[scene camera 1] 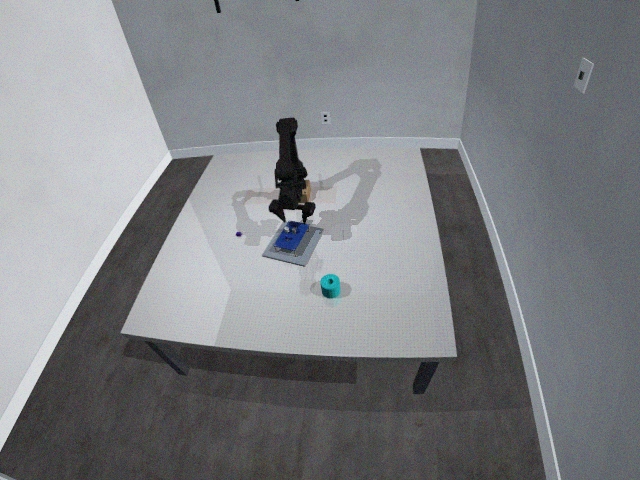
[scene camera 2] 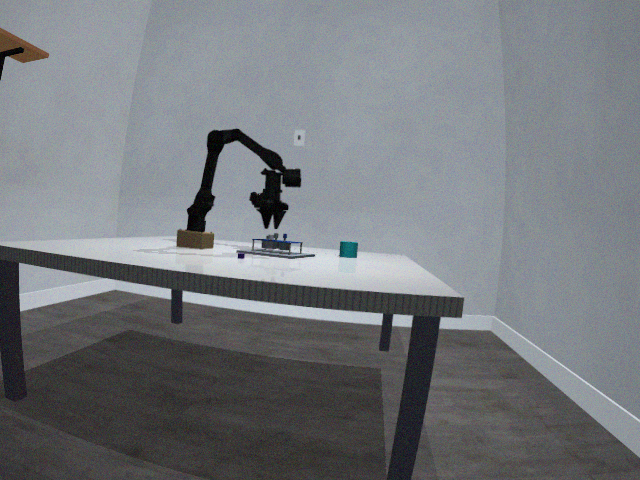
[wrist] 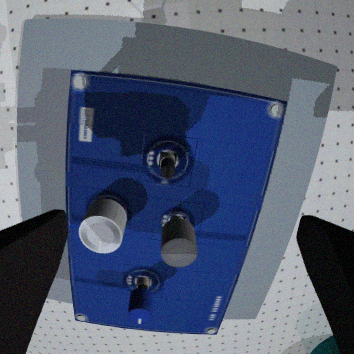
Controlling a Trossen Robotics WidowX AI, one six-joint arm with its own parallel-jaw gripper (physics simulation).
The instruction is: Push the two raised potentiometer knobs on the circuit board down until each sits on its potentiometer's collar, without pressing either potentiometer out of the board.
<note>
The gripper is open and holds nothing. Further things: a dark grey knob.
The gripper shows as well in the wrist view.
</note>
